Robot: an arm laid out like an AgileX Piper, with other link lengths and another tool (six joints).
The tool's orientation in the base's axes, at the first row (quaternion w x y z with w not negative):
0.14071, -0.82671, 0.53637, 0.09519
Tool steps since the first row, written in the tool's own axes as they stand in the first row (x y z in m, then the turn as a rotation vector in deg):
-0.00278, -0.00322, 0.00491, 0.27, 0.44, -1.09
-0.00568, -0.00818, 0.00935, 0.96, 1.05, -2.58
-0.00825, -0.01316, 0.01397, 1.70, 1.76, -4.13
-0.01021, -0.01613, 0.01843, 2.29, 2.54, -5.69
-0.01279, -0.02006, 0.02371, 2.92, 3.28, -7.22
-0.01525, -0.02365, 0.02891, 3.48, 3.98, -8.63
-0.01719, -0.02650, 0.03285, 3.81, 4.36, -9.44
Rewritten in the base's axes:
0.00178, 0.00527, -0.00335, -0.29, -0.77, 0.89
0.00510, 0.01116, -0.00599, -0.55, -2.09, 2.00
0.00858, 0.01684, -0.00890, -0.89, -3.52, 3.14
0.01047, 0.02116, -0.01211, -1.35, -4.85, 4.32
0.01298, 0.02666, -0.01578, -1.76, -6.19, 5.47
0.01522, 0.03190, -0.01945, -2.17, -7.41, 6.54
0.01701, 0.03598, -0.02219, -2.37, -8.12, 7.15

